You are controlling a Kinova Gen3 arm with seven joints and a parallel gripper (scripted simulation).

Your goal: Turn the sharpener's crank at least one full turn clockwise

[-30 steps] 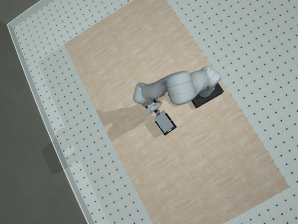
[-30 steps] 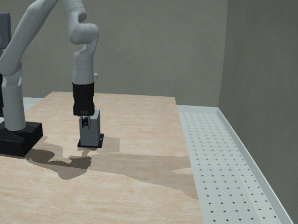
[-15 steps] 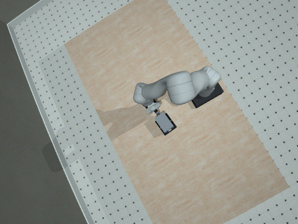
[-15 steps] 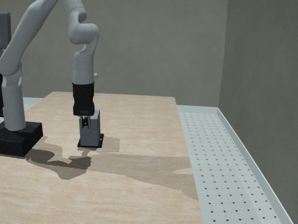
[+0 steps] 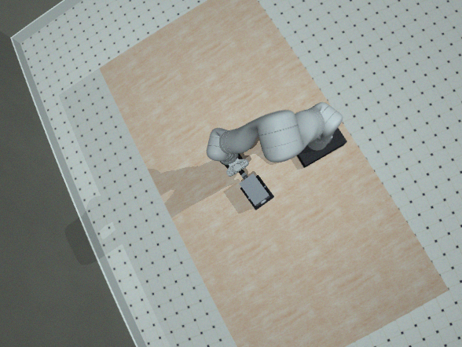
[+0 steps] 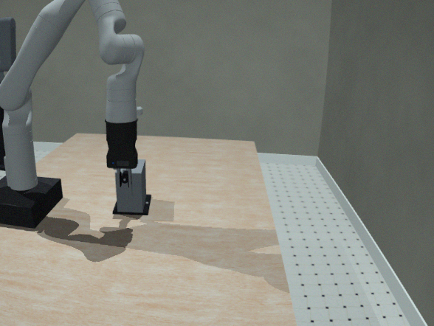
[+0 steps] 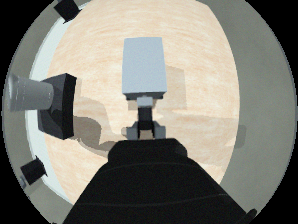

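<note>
The sharpener crank lies 1 cm behind my hand, 2 cm to the left of it and 1 cm below it.
</note>
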